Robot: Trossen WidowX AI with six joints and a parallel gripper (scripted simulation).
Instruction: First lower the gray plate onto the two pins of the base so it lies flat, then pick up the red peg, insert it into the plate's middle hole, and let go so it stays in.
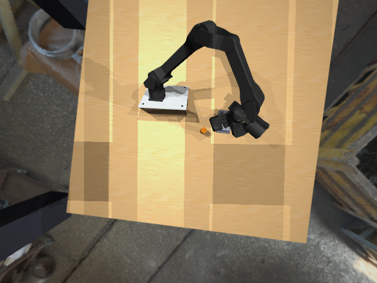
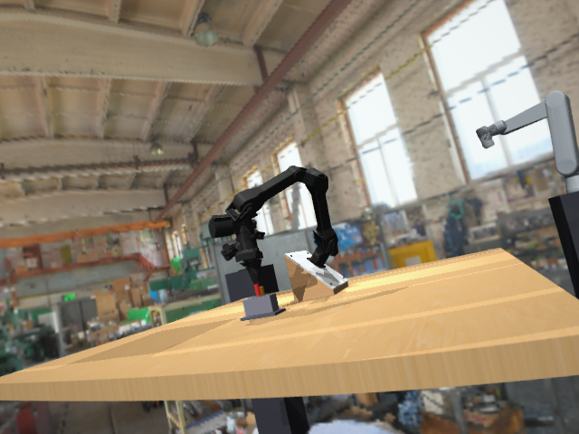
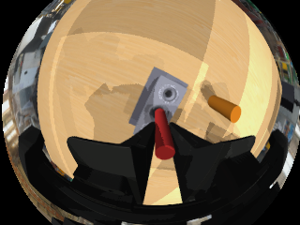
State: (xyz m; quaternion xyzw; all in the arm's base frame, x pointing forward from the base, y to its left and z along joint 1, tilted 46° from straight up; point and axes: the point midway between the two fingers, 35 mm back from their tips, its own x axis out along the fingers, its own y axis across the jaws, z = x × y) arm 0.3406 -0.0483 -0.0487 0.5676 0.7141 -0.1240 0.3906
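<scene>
Now: the red peg right at my gripper tip. From my gripper tip the other things lie so: dark flat base 90 mm below; orange peg 110 mm behind, 60 mm to the right, 60 mm below; gray plate 50 mm below.
</scene>
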